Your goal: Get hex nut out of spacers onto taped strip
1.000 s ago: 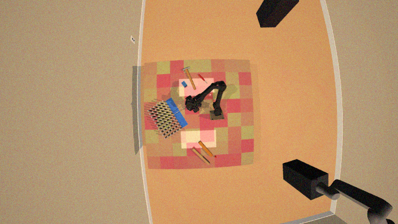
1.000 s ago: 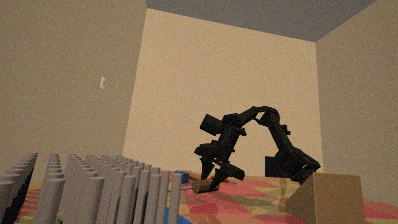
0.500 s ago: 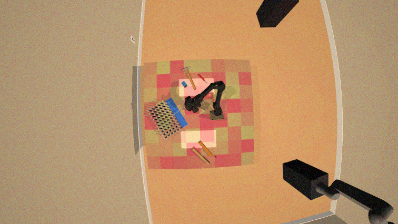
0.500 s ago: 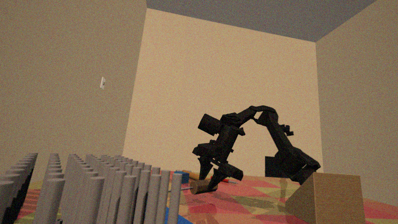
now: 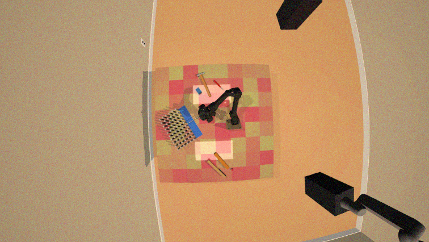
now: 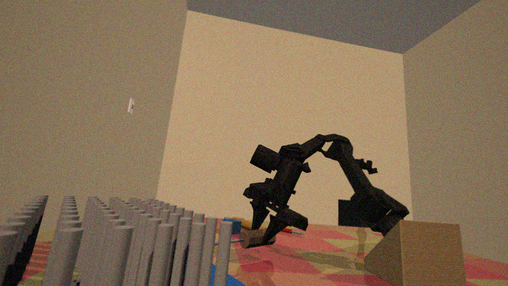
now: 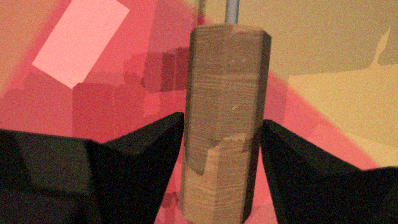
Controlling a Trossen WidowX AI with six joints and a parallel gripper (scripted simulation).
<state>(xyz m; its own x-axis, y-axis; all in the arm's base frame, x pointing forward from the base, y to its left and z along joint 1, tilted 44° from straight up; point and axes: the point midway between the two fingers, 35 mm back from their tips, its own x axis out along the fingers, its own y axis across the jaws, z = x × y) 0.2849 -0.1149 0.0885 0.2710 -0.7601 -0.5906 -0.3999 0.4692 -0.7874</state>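
My gripper tip is now 150 mm short of the blue taped strip, 60 mm to the right of it and 40 mm above it. Round my gripper tip: red screwdriver 250 mm to the right, 220 mm behind, 30 mm below; blue block 240 mm to the right, 20 mm below, 10 mm ahead; hook tool 100 mm ahead, 40 mm to the left.
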